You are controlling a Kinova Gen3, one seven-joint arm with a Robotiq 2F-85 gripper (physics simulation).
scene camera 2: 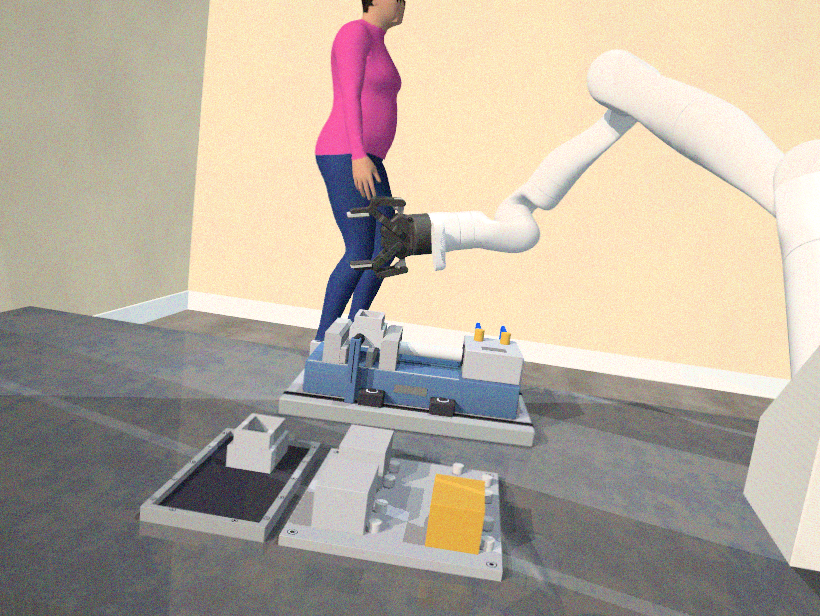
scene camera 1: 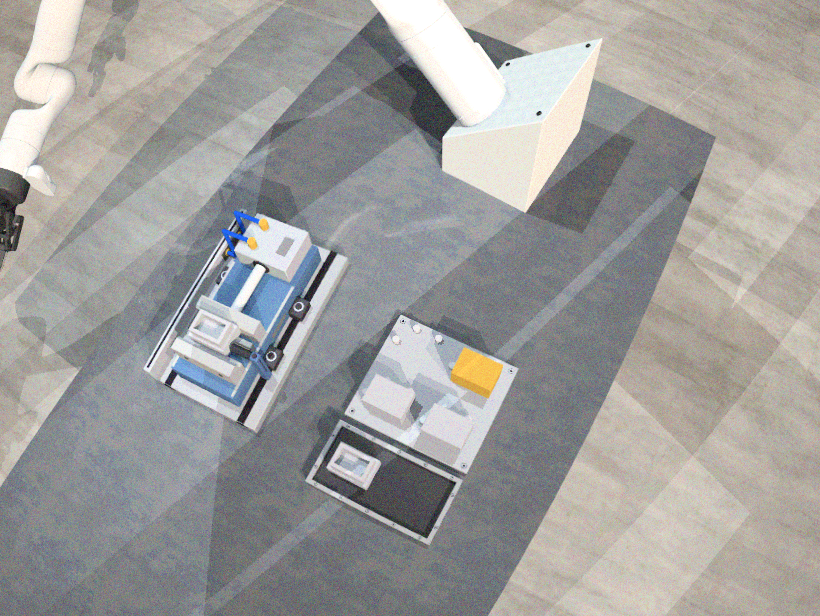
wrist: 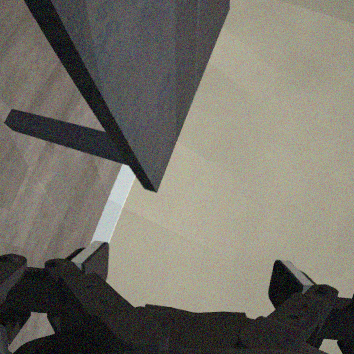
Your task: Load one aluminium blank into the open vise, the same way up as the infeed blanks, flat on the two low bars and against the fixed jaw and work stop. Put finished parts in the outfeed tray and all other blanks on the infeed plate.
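My gripper [scene camera 2: 359, 239] [wrist: 190, 270] is open and empty, held sideways high above and beyond the vise's jaw end; part of it shows at the left edge of scene camera 1. A pocketed pale part [scene camera 1: 212, 331] [scene camera 2: 367, 324] sits between the fixed jaw [scene camera 1: 205, 358] [scene camera 2: 336, 341] and moving jaw [scene camera 1: 235, 319] [scene camera 2: 389, 348] of the blue vise [scene camera 2: 410, 389]; the low bars are hidden. Another pocketed part [scene camera 1: 353, 465] [scene camera 2: 257, 444] stands in the outfeed tray [scene camera 1: 367, 511] [scene camera 2: 205, 521]. Two solid grey blanks [scene camera 1: 387, 399] [scene camera 1: 446, 431] and an orange block [scene camera 1: 475, 372] [scene camera 2: 455, 513] stand on the infeed plate [scene camera 2: 391, 549].
A person [scene camera 2: 357, 86] in a pink top stands behind the vise, a hand close to my gripper in that view. The blue work stop [scene camera 1: 259, 364] [scene camera 2: 354, 371] stands beside the jaws. Small pegs rise from the infeed plate. In the wrist view a table corner [wrist: 145, 125] shows beside the wall.
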